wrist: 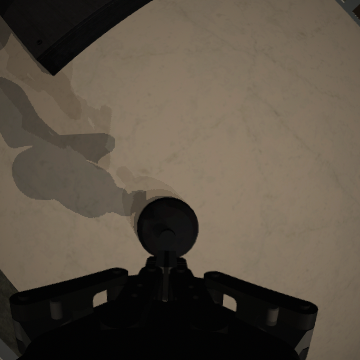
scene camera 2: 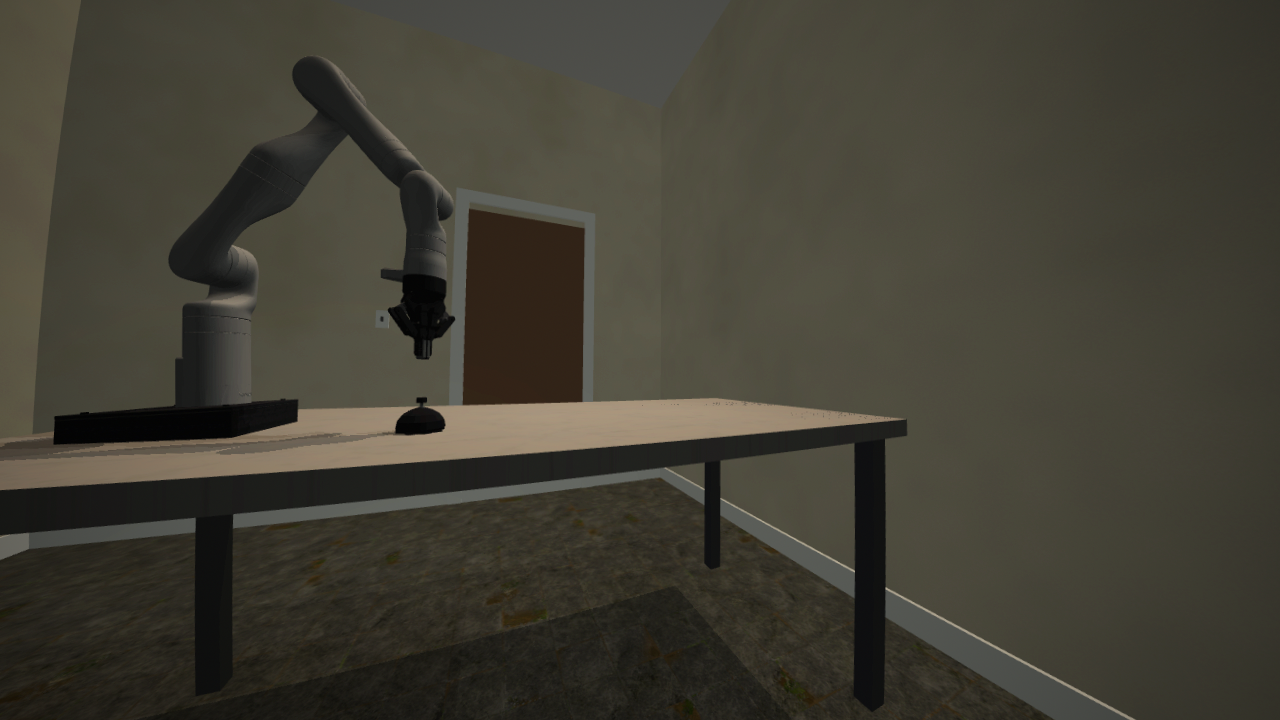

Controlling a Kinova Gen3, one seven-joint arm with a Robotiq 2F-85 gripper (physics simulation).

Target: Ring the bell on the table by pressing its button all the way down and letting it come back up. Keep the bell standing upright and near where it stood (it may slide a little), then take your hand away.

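Pixels of known places: gripper, between the fingertips: (wrist: 165, 262) (scene camera 2: 422, 359); arm's base, origin of its link: (scene camera 2: 218, 404).
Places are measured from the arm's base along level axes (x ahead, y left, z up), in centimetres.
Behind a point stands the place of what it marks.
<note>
A black domed bell (scene camera 2: 419, 421) @[z -2.4, x 37.6, y -21.7 cm] (wrist: 167, 217) @[z -0.6, x 36.2, y -16.4 cm] stands upright on the table (scene camera 2: 572, 428) @[z -4.8, x 65.5, y -26.4 cm] (wrist: 240, 150) @[z -4.8, x 37.7, y -2.7 cm]. Its button (scene camera 2: 421, 400) @[z 1.3, x 37.5, y -18.7 cm] (wrist: 167, 235) @[z 1.8, x 37.3, y -17.6 cm] sticks up from the top of the dome, with a gap between it and the dome in the scene view. My gripper (scene camera 2: 422, 357) @[z 9.3, x 37.4, y -17.9 cm] (wrist: 165, 262) @[z 9.3, x 37.4, y -17.9 cm] is shut and empty. It points straight down and hangs above the bell, with a clear gap between the fingertips and the button. In the wrist view the fingertips cover the near edge of the bell.
The arm's black base plate (scene camera 2: 179, 422) @[z -1.9, x 1.6, y -13.2 cm] (wrist: 80, 30) @[z -1.0, x 8.9, y -6.2 cm] lies on the table to the left of the bell in the scene view, and at the top left in the wrist view. The arm's shadows fall on the table beside the bell. A brown door (scene camera 2: 524, 308) is in the wall behind.
</note>
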